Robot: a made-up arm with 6 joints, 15 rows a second.
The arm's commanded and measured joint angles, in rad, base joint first. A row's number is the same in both.
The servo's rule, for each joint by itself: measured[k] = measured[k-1] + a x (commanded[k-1-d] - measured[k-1]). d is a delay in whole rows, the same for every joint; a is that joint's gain. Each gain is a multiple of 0.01, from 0.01 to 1. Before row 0 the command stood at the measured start. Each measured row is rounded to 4 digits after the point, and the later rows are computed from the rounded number. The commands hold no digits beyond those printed.
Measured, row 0: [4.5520, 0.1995, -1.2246, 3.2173, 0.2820, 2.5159]
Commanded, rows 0 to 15: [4.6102, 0.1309, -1.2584, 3.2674, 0.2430, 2.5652]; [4.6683, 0.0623, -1.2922, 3.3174, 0.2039, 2.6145]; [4.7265, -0.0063, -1.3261, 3.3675, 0.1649, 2.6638]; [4.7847, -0.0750, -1.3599, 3.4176, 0.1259, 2.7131]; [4.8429, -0.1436, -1.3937, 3.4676, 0.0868, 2.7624]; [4.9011, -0.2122, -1.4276, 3.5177, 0.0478, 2.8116]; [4.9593, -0.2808, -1.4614, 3.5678, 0.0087, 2.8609]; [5.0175, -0.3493, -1.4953, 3.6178, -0.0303, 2.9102]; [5.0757, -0.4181, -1.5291, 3.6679, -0.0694, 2.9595]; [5.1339, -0.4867, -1.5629, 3.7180, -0.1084, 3.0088]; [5.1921, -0.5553, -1.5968, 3.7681, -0.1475, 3.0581]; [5.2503, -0.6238, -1.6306, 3.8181, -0.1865, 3.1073]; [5.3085, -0.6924, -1.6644, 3.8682, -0.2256, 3.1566]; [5.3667, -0.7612, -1.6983, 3.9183, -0.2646, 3.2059]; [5.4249, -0.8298, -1.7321, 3.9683, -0.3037, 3.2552]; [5.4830, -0.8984, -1.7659, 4.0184, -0.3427, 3.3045]
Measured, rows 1 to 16: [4.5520, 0.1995, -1.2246, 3.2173, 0.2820, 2.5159]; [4.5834, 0.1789, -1.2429, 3.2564, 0.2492, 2.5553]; [4.6292, 0.1439, -1.2695, 3.3040, 0.2111, 2.6027]; [4.6817, 0.0988, -1.3001, 3.3535, 0.1723, 2.6516]; [4.7373, 0.0467, -1.3324, 3.4035, 0.1333, 2.7008]; [4.7943, -0.0104, -1.3655, 3.4535, 0.0942, 2.7501]; [4.8520, -0.0709, -1.3990, 3.5036, 0.0552, 2.7993]; [4.9099, -0.1339, -1.4327, 3.5537, 0.0161, 2.8486]; [4.9680, -0.1985, -1.4665, 3.6037, -0.0229, 2.8979]; [5.0262, -0.2644, -1.5003, 3.6538, -0.0620, 2.9472]; [5.0844, -0.3311, -1.5341, 3.7039, -0.1010, 2.9965]; [5.1426, -0.3984, -1.5680, 3.7540, -0.1401, 3.0458]; [5.2008, -0.4660, -1.6018, 3.8040, -0.1791, 3.0950]; [5.2590, -0.5339, -1.6356, 3.8541, -0.2182, 3.1443]; [5.3172, -0.6021, -1.6695, 3.9042, -0.2572, 3.1936]; [5.3754, -0.6704, -1.7033, 3.9542, -0.2963, 3.2429]
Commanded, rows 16 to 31: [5.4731, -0.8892, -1.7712, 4.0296, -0.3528, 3.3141]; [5.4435, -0.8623, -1.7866, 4.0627, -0.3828, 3.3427]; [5.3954, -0.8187, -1.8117, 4.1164, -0.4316, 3.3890]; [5.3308, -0.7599, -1.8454, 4.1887, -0.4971, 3.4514]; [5.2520, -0.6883, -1.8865, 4.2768, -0.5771, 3.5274]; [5.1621, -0.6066, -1.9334, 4.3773, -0.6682, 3.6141]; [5.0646, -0.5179, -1.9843, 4.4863, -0.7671, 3.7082]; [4.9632, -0.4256, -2.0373, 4.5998, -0.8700, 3.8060]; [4.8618, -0.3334, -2.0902, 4.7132, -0.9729, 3.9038]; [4.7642, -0.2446, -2.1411, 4.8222, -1.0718, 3.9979]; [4.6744, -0.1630, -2.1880, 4.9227, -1.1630, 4.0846]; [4.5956, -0.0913, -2.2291, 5.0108, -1.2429, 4.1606]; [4.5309, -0.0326, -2.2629, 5.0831, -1.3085, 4.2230]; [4.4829, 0.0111, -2.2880, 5.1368, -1.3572, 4.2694]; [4.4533, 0.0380, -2.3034, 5.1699, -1.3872, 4.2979]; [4.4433, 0.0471, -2.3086, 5.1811, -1.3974, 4.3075]
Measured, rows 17 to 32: [5.4335, -0.7388, -1.7371, 4.0043, -0.3353, 3.2922]; [5.4549, -0.7839, -1.7555, 4.0240, -0.3500, 3.3097]; [5.4487, -0.8074, -1.7723, 4.0542, -0.3776, 3.3361]; [5.4199, -0.8108, -1.7936, 4.1027, -0.4230, 3.3784]; [5.3718, -0.7955, -1.8216, 4.1698, -0.4852, 3.4368]; [5.3071, -0.7633, -1.8566, 4.2533, -0.5624, 3.5093]; [5.2288, -0.7163, -1.8981, 4.3500, -0.6513, 3.5931]; [5.1401, -0.6568, -1.9446, 4.4563, -0.7486, 3.6852]; [5.0446, -0.5874, -1.9947, 4.5682, -0.8506, 3.7818]; [4.9459, -0.5112, -2.0463, 4.6813, -0.9533, 3.8794]; [4.8478, -0.4312, -2.0975, 4.7912, -1.0528, 3.9742]; [4.7542, -0.3507, -2.1464, 4.8938, -1.1454, 4.0625]; [4.6686, -0.2729, -2.1911, 4.9851, -1.2273, 4.1410]; [4.5942, -0.2008, -2.2299, 5.0615, -1.2955, 4.2066]; [4.5341, -0.1372, -2.2613, 5.1202, -1.3473, 4.2568]; [4.4905, -0.0846, -2.2840, 5.1590, -1.3808, 4.2897]
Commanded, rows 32 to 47: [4.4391, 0.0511, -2.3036, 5.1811, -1.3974, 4.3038]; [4.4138, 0.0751, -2.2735, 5.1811, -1.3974, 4.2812]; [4.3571, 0.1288, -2.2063, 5.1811, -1.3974, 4.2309]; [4.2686, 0.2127, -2.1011, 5.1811, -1.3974, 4.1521]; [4.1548, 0.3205, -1.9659, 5.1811, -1.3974, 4.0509]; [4.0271, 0.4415, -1.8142, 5.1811, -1.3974, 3.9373]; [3.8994, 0.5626, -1.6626, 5.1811, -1.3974, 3.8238]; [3.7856, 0.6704, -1.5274, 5.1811, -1.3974, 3.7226]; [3.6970, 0.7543, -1.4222, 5.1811, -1.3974, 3.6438]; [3.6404, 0.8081, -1.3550, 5.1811, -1.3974, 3.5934]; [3.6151, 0.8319, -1.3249, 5.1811, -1.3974, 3.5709]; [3.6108, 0.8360, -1.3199, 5.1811, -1.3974, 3.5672]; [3.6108, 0.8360, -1.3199, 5.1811, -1.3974, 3.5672]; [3.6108, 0.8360, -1.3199, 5.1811, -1.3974, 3.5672]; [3.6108, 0.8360, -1.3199, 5.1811, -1.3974, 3.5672]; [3.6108, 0.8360, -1.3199, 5.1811, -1.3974, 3.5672]
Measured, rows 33 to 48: [4.4650, -0.0451, -2.2973, 5.1762, -1.3947, 4.3039]; [4.4510, -0.0162, -2.3007, 5.1800, -1.3970, 4.3038]; [4.4309, 0.0112, -2.2860, 5.1809, -1.3973, 4.2857]; [4.3910, 0.0465, -2.2430, 5.1811, -1.3974, 4.2419]; [4.3249, 0.0964, -2.1664, 5.1811, -1.3974, 4.1701]; [4.2330, 0.1636, -2.0581, 5.1811, -1.3974, 4.0747]; [4.1218, 0.2470, -1.9264, 5.1811, -1.3974, 3.9648]; [4.0017, 0.3417, -1.7839, 5.1811, -1.3974, 3.8520]; [3.8850, 0.4403, -1.6454, 5.1811, -1.3974, 3.7485]; [3.7835, 0.5345, -1.5249, 5.1811, -1.3974, 3.6647]; [3.7062, 0.6166, -1.4332, 5.1811, -1.3974, 3.6077]; [3.6570, 0.6812, -1.3747, 5.1811, -1.3974, 3.5783]; [3.6321, 0.7276, -1.3451, 5.1811, -1.3974, 3.5694]; [3.6206, 0.7601, -1.3315, 5.1811, -1.3974, 3.5676]; [3.6153, 0.7829, -1.3252, 5.1811, -1.3974, 3.5673]; [3.6129, 0.7988, -1.3223, 5.1811, -1.3974, 3.5672]
